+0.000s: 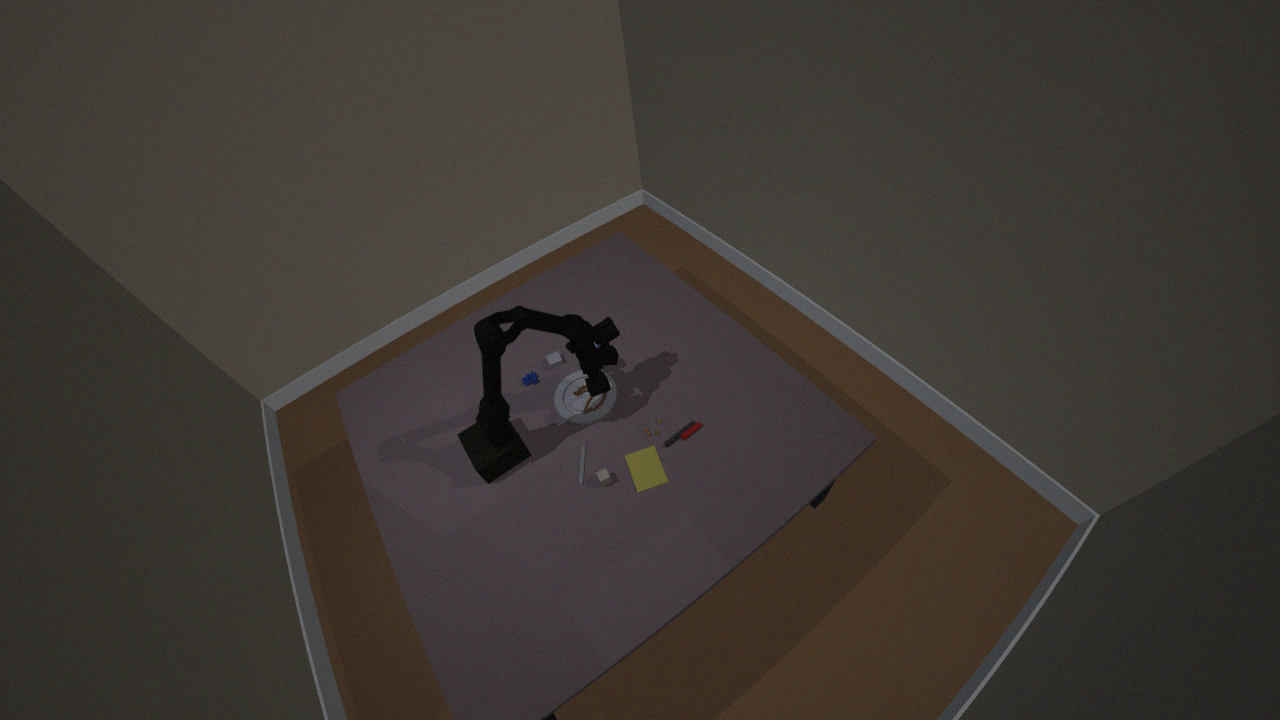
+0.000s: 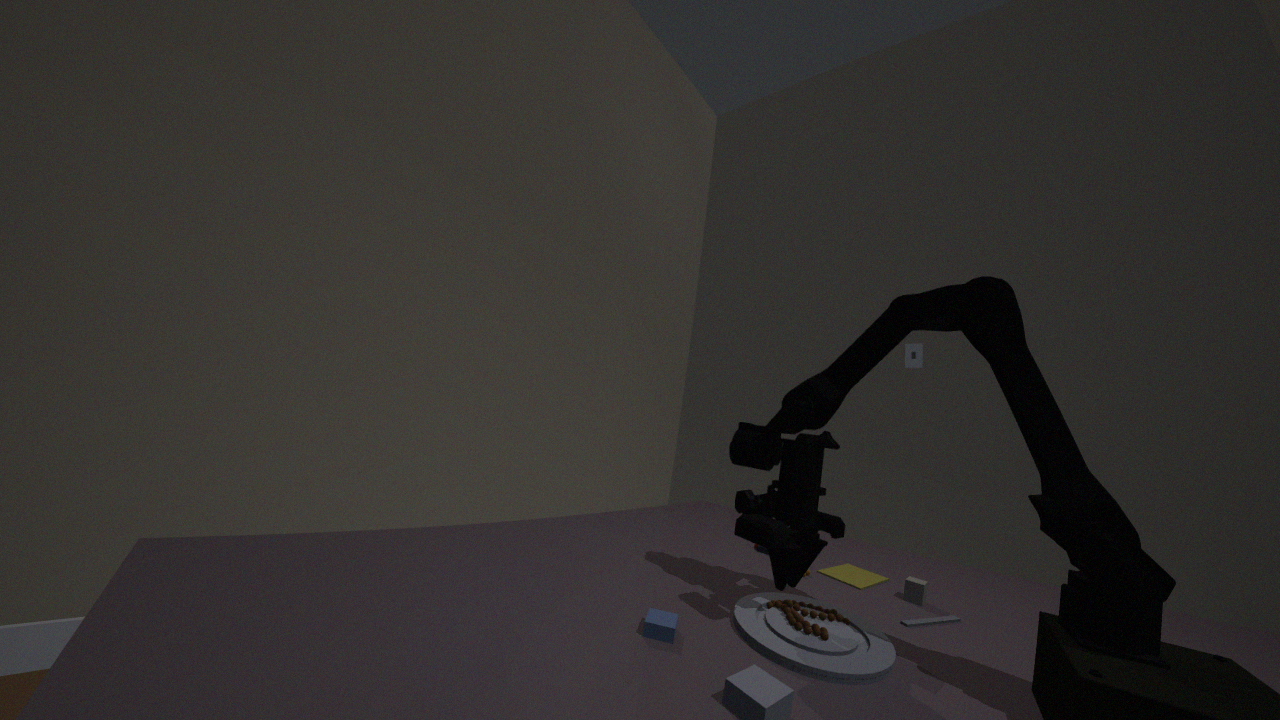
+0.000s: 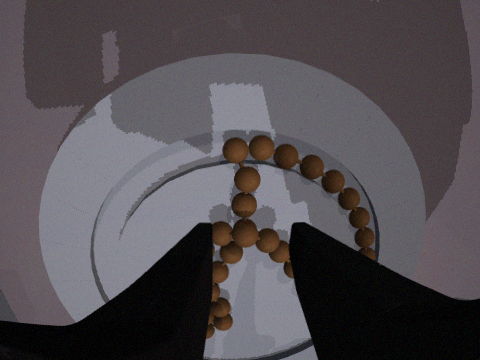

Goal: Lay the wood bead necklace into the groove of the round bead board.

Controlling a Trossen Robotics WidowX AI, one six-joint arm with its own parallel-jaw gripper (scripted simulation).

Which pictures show my gripper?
Image 1, image 2 and image 3: all of them.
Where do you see a round bead board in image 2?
At 842, 640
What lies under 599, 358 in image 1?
My gripper.
